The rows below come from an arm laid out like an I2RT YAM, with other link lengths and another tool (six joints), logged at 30 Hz.
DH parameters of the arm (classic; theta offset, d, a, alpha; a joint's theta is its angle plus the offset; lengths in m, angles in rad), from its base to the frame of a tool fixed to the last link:
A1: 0 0.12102 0.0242 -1.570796
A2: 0 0 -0.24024 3.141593
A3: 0.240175 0 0.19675 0
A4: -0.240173 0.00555 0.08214 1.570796
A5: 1.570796 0.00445 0 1.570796
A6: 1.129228 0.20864 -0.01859 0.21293
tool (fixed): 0 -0.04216 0 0
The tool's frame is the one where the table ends.
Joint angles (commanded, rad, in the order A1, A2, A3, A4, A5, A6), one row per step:
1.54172, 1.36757, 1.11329, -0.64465, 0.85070, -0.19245
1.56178, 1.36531, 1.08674, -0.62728, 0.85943, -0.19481
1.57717, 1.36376, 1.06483, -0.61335, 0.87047, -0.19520
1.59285, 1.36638, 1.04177, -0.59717, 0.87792, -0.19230
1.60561, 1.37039, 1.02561, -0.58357, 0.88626, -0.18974
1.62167, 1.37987, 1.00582, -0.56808, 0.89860, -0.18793
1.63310, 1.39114, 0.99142, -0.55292, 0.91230, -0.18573
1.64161, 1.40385, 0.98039, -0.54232, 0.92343, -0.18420
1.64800, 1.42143, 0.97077, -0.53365, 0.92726, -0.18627
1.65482, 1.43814, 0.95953, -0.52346, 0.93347, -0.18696
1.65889, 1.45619, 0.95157, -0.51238, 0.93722, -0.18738
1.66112, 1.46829, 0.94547, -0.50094, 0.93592, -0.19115
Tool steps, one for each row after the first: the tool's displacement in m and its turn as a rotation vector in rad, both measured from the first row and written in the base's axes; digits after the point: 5 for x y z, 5 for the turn. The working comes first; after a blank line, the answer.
Tool pose at each row, in the base's axes (x y z in m, rotation vector in rad; the steps are taken from these numbers as rounded here):
0.12823, 0.30132, 0.19540, -1.55793, 1.18746, -0.65544
0.12321, 0.30143, 0.19035, -1.56944, 1.16685, -0.65651
0.11992, 0.30093, 0.18643, -1.57501, 1.15166, -0.66161
0.11615, 0.30104, 0.18105, -1.58330, 1.13855, -0.66358
0.11335, 0.30150, 0.17729, -1.58721, 1.12798, -0.66648
0.11005, 0.30186, 0.17152, -1.59612, 1.11198, -0.67629
0.10826, 0.30251, 0.16713, -1.59871, 1.10059, -0.68798
0.10702, 0.30287, 0.16264, -1.60421, 1.09047, -0.70126
0.10552, 0.30345, 0.15628, -1.62064, 1.07810, -0.71452
0.10420, 0.30368, 0.15012, -1.63384, 1.06621, -0.72859
0.10336, 0.30448, 0.14446, -1.64508, 1.05777, -0.74009
0.10243, 0.30554, 0.14041, -1.65488, 1.05071, -0.74386

-0.00502, 0.00011, -0.00505, -0.00885, -0.00764, 0.01587
-0.00831, -0.00039, -0.00897, -0.01562, -0.01649, 0.02466
-0.01208, -0.00028, -0.01435, -0.02281, -0.02136, 0.03435
-0.01488, 0.00018, -0.01811, -0.02727, -0.02717, 0.04078
-0.01818, 0.00054, -0.02388, -0.03933, -0.03681, 0.04862
-0.01997, 0.00119, -0.02827, -0.04773, -0.04747, 0.05089
-0.02121, 0.00155, -0.03276, -0.05925, -0.05656, 0.05230
-0.02271, 0.00213, -0.03912, -0.07908, -0.06155, 0.05798
-0.02403, 0.00236, -0.04528, -0.09698, -0.06807, 0.06204
-0.02487, 0.00316, -0.05094, -0.11196, -0.07232, 0.06461
-0.02580, 0.00422, -0.05499, -0.12157, -0.07322, 0.06972

